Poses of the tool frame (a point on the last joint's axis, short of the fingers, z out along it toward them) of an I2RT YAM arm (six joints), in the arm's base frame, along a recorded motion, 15 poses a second.
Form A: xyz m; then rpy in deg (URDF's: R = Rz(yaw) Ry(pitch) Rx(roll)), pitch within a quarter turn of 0, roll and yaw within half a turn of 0.
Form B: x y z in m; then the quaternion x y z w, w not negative. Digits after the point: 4 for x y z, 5 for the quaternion.
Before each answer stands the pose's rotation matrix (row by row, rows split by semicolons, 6 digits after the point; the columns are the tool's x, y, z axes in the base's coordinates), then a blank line. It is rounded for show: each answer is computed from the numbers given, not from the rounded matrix.
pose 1, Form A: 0.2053, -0.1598, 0.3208, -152.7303, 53.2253, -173.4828
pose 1, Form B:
-0.594801 0.263741 0.759376; -0.067950 0.924771 -0.374409; -0.800996 -0.274298 -0.532134

0.2053, -0.1598, 0.3208, 0.05604, 0.87346, -0.18567, 0.44661
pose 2, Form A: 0.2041, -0.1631, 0.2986, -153.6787, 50.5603, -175.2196
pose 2, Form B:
-0.633056 0.266550 0.726767; -0.052941 0.921742 -0.384174; -0.772294 -0.281680 -0.569402

0.2041, -0.1631, 0.2986, 0.06043, 0.88377, -0.18836, 0.42405
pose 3, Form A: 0.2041, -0.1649, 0.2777, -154.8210, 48.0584, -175.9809
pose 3, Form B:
-0.666729 0.252252 0.701314; -0.046846 0.924938 -0.377221; -0.743826 -0.284358 -0.604866

0.2041, -0.1649, 0.2777, 0.05744, 0.89394, -0.18502, 0.40415
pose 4, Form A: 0.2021, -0.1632, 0.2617, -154.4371, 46.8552, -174.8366
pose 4, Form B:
-0.681070 0.232371 0.694369; -0.061544 0.926786 -0.370515; -0.729628 -0.295080 -0.616904

0.2021, -0.1632, 0.2617, 0.04756, 0.89788, -0.18532, 0.39649
